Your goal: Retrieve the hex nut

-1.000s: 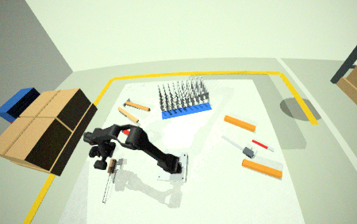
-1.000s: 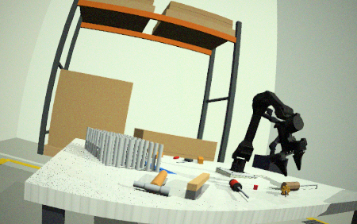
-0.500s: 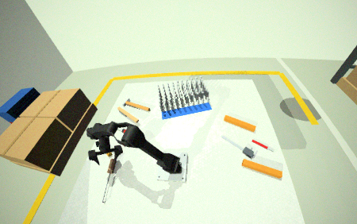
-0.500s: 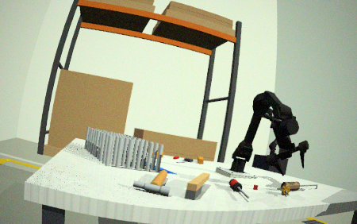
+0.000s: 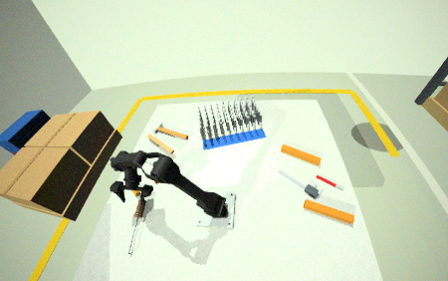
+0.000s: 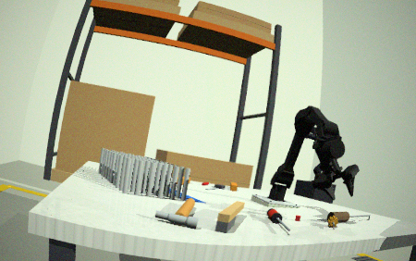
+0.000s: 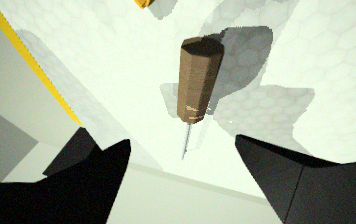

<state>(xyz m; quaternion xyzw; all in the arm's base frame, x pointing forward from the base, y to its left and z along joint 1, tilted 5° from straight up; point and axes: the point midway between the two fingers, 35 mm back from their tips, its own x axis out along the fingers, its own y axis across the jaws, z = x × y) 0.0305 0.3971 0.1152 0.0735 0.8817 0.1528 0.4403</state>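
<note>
The tool with thin metal rod is 100 mm behind my gripper tip and 70 mm below it. From my gripper tip the other things lie so: tiny red piece: 160 mm ahead, 80 mm below, 40 mm to the right; red screwdriver: 980 mm to the right, 80 mm below, 80 mm ahead; blue taped strip: 480 mm to the right, 440 mm ahead, 90 mm below.
</note>
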